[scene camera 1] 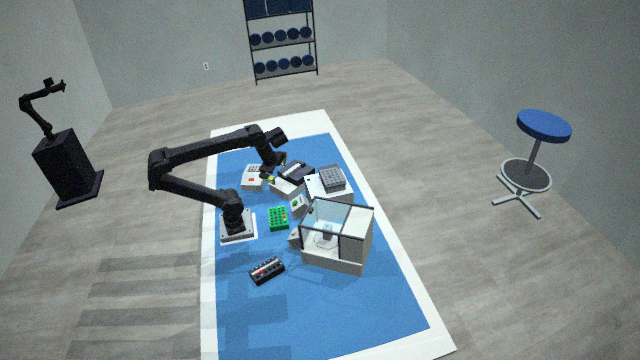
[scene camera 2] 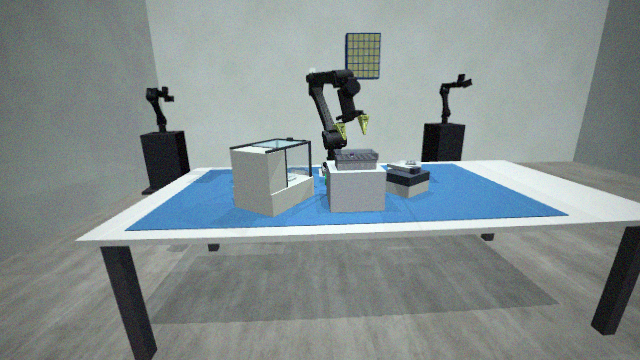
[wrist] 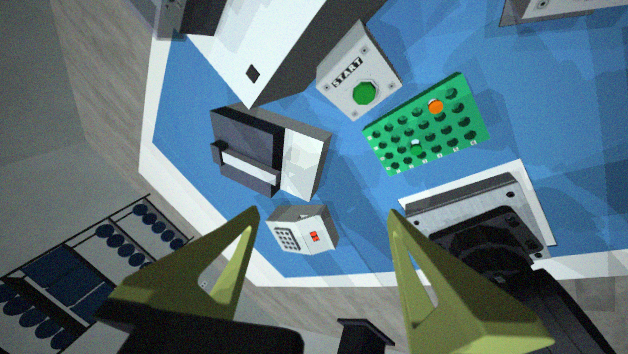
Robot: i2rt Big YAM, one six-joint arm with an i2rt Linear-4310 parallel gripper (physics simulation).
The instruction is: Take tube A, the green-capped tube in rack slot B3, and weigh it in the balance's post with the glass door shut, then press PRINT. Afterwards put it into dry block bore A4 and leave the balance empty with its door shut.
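Where they show: gripper, fingertip midpoint: (scene camera 1: 279,175) (scene camera 2: 354,137) (wrist: 320,213); arm's base, link origin: (scene camera 1: 234,223) (wrist: 478,238).
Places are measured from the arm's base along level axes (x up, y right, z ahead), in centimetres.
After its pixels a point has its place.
Note:
My gripper (scene camera 1: 277,170) @[y -1.6, x 17.4, z 24.7 cm] (scene camera 2: 354,136) @[y -1.6, x 17.4, z 24.7 cm] (wrist: 320,213) @[y -1.6, x 17.4, z 24.7 cm] is open and empty, high above the table near the keypad box. Tube A, with its green cap (wrist: 416,148) @[y 2.6, x 2.3, z 19.2 cm], stands in the green rack (scene camera 1: 272,228) @[y 9.2, x -1.0, z 15.3 cm] (wrist: 481,133) @[y 8.5, x -0.2, z 15.3 cm], to the right of the fingers in the wrist view. The balance (scene camera 1: 358,220) @[y 37.1, x 17.3, z 42.3 cm] (scene camera 2: 252,175) @[y 39.6, x 9.7, z 45.6 cm] has clear glass panes and a small post (scene camera 1: 327,231) @[y 37.6, x 18.1, z 30.1 cm] inside. I cannot tell for certain whether its door is shut. The grey block with a grid of bores (scene camera 1: 332,176) (scene camera 2: 356,161) @[y 6.5, x 13.6, z 50.7 cm] sits on a white box (scene camera 2: 357,192) @[y 6.7, x 3.5, z 53.0 cm] (wrist: 270,37) @[y 2.2, x 10.3, z 37.4 cm]. Its bore labels are too small to read.
An orange-capped tube (wrist: 435,106) @[y 7.0, x 2.3, z 22.0 cm] stands in the green rack. A START button box (scene camera 1: 298,205) @[y 5.3, x 3.6, z 29.5 cm] (wrist: 359,72) @[y 4.1, x 4.1, z 30.5 cm], a dark-lidded box (scene camera 1: 296,171) @[y -17.3, x 5.7, z 36.3 cm] (wrist: 250,150) @[y -16.0, x 4.8, z 36.4 cm] and a keypad box (scene camera 1: 252,181) @[y -24.8, x 1.3, z 14.9 cm] (wrist: 305,232) @[y -26.3, x 2.5, z 17.0 cm] stand nearby. A black strip rack (scene camera 1: 266,271) @[y 31.1, x -0.2, z 6.3 cm] lies near the balance.

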